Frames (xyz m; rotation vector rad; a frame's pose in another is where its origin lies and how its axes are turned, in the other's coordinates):
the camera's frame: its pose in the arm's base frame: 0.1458 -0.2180 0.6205 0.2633 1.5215 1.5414
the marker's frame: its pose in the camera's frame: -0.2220 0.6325 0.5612 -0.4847 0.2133 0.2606
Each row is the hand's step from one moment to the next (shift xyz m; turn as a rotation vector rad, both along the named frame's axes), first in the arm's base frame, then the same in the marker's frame.
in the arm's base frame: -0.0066 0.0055 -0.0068 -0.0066 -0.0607 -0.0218
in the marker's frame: 0.0102 -0.0038 -0.0015 -0.0206 0.0069 -0.0611
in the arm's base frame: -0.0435 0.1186 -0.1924 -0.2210 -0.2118 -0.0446
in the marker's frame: 0.1548 -0.1682 -0.0265 0.0758 0.1517 -0.2587
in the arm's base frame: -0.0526 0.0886 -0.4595 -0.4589 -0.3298 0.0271
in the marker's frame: 0.2256 -0.3627 -0.1983 0.1804 0.3718 -0.3865
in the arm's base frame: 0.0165 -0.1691 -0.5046 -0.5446 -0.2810 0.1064
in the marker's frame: 0.0472 -0.3470 -0.4011 0.2507 0.4621 -0.3325
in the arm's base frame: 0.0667 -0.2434 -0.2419 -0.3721 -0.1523 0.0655
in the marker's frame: -0.1103 -0.1421 -0.2997 0.1945 0.2967 -0.2003
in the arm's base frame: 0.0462 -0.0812 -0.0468 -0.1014 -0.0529 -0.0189
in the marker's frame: -0.0659 -0.0333 -0.0739 0.0579 0.0559 -0.0835
